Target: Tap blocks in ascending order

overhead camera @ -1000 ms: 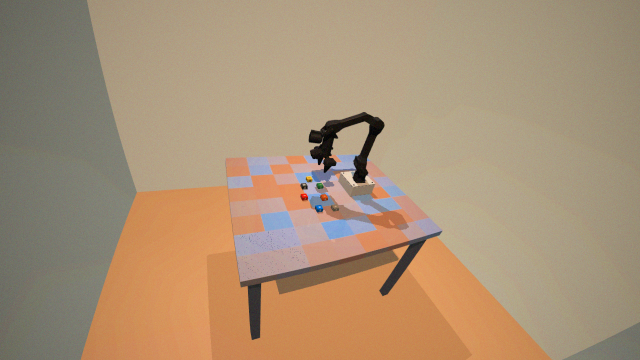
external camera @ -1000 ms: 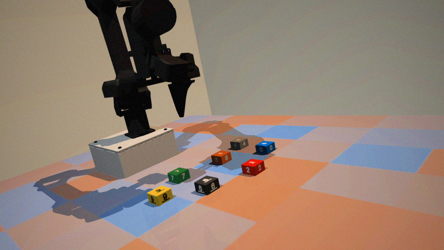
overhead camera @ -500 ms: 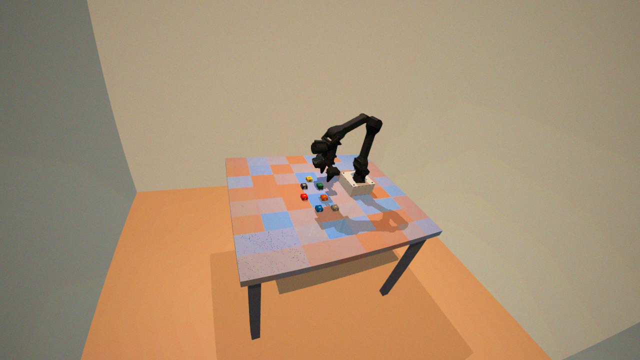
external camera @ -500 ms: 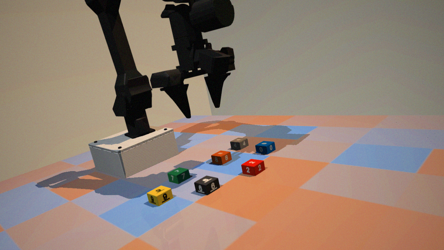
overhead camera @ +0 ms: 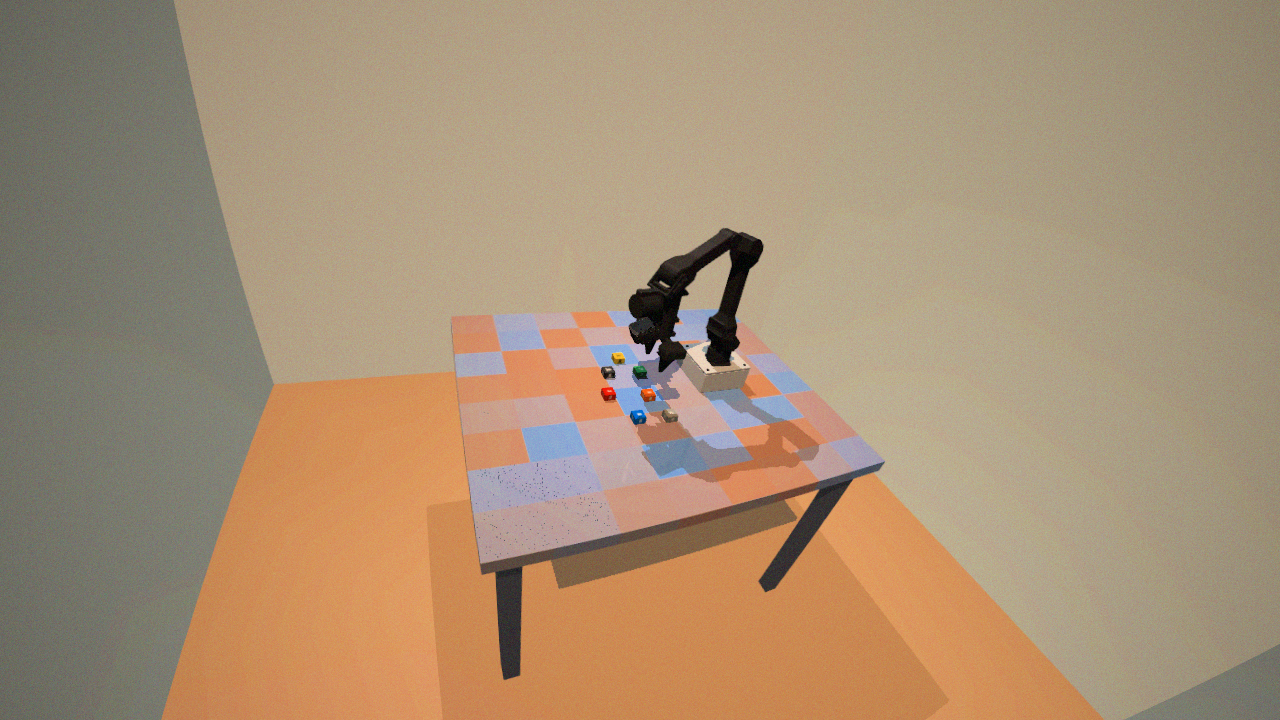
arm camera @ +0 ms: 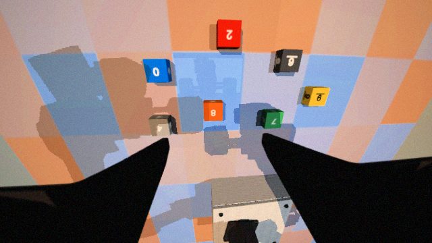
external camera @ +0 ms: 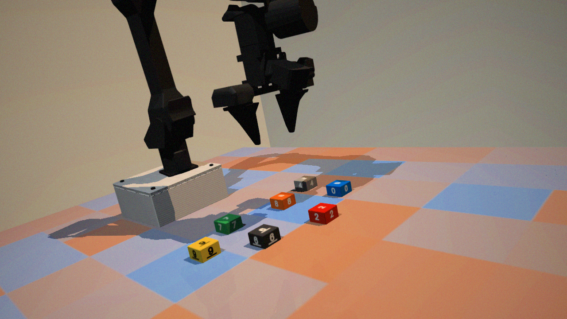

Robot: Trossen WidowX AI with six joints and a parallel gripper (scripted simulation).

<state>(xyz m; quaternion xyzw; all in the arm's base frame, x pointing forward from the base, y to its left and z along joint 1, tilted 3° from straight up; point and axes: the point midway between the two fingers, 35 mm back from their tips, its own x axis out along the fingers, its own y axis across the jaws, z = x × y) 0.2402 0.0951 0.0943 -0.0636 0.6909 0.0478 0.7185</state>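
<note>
Now: the blue 0 block 110 mm below my gripper tip, 90 mm to the left of it and 40 mm ahead of it. Round my gripper tip: orange 8 block: 110 mm below, 10 mm behind; then red 2 block: 110 mm below, 100 mm ahead, 10 mm to the right; then grey 4 block: 110 mm below, 80 mm to the left, 50 mm behind.
</note>
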